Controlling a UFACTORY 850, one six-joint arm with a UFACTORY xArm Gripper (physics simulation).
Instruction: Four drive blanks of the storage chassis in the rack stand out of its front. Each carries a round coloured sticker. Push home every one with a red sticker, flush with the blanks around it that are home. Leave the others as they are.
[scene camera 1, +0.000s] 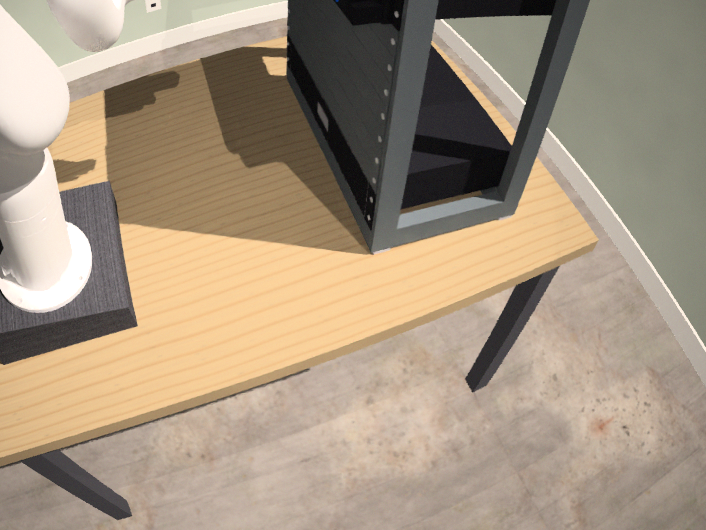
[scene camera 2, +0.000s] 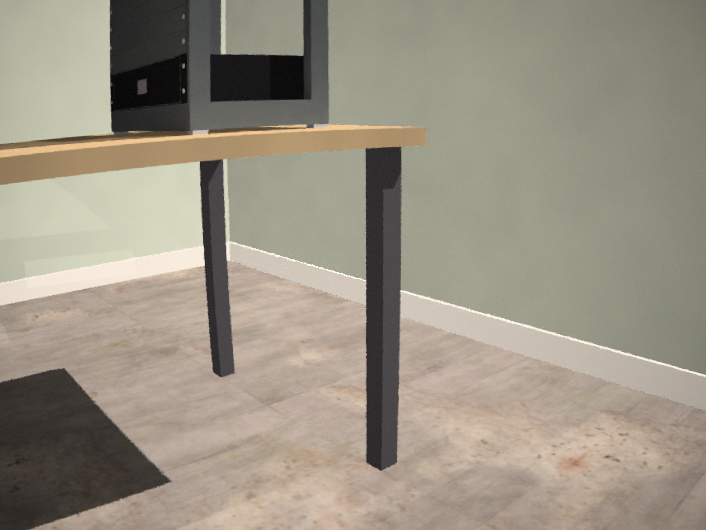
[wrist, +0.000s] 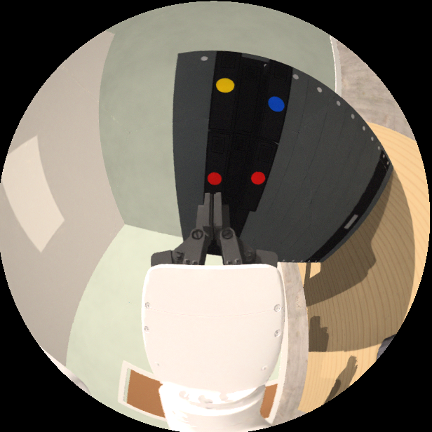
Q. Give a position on a rack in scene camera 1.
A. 398, 127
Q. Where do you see a rack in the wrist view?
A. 302, 198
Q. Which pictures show the gripper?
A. The wrist view only.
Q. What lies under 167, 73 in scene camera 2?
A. A rack.
